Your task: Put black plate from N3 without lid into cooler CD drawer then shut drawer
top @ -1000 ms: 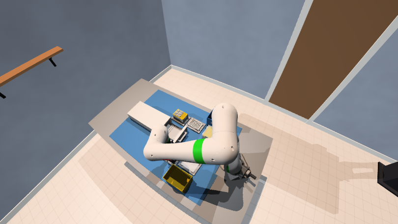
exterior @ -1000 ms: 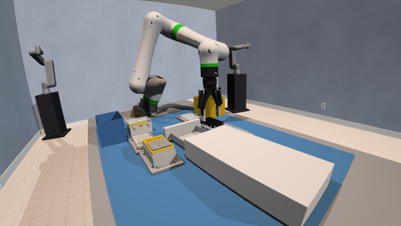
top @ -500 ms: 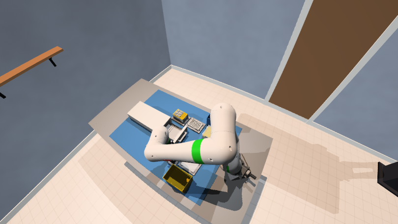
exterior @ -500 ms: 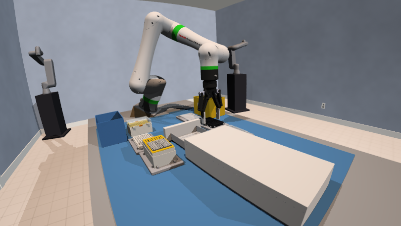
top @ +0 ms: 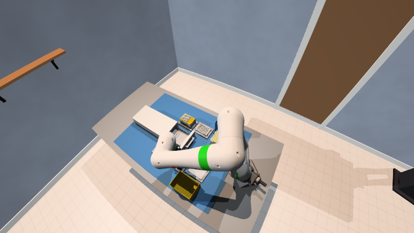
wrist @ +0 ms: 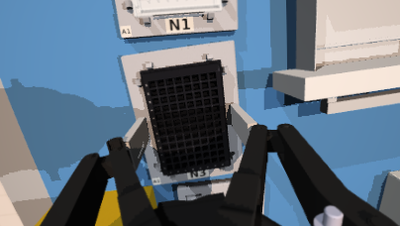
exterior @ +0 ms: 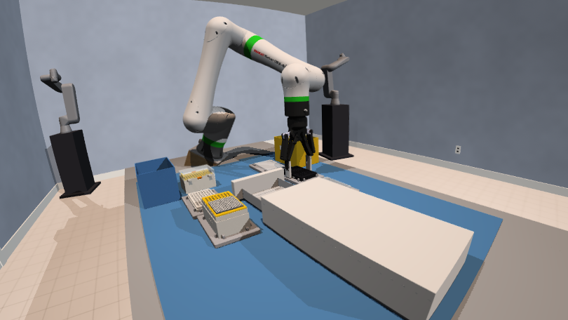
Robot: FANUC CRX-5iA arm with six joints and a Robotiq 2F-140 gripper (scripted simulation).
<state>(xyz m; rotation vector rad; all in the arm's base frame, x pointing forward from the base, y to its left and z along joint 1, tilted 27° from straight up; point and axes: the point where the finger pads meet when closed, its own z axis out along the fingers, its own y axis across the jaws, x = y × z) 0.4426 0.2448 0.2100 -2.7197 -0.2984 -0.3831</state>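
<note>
My hand is 2 cm above the black plate. Round my hand: nest N3 (3 cm below); yellow bin (21 cm behind, 8 cm to the left); drawer (19 cm ahead, 16 cm to the right, 1 cm below).
</note>
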